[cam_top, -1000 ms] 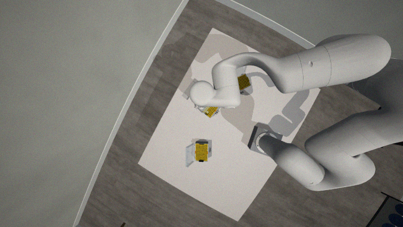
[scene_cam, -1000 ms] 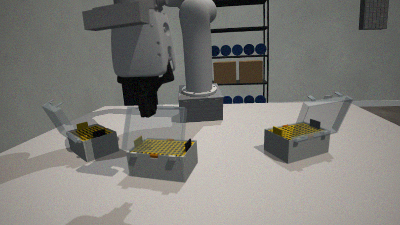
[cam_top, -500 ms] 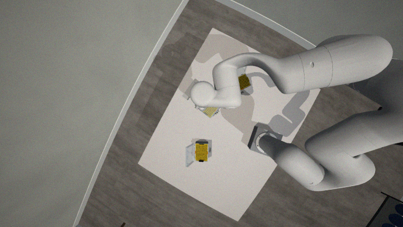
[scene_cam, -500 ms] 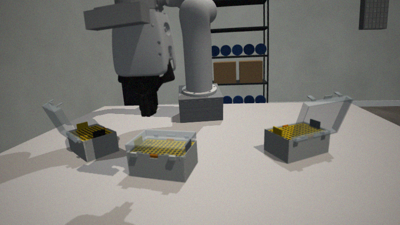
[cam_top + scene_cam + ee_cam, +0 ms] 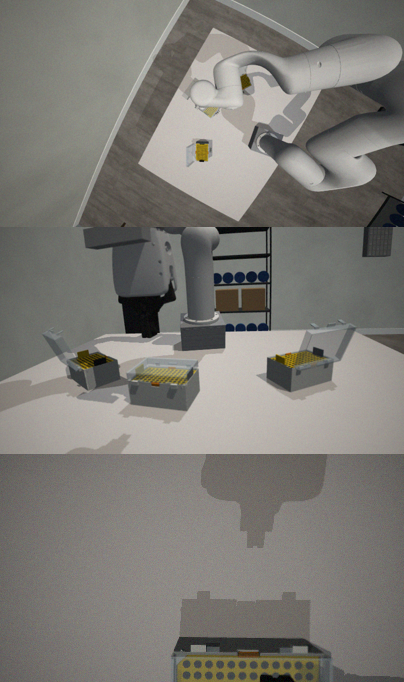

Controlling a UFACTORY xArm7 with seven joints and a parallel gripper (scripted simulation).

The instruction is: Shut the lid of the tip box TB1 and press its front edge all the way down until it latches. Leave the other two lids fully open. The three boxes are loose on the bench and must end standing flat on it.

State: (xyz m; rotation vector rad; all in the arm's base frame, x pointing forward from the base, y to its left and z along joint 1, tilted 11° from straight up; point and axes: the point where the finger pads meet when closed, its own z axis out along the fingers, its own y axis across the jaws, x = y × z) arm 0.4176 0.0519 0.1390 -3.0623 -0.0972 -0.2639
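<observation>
Right now the box lid is 40 mm behind my hand and 100 mm below it. From my hand the other things lie so: box 70 mm behind, 240 mm to the right, 100 mm below.
</observation>
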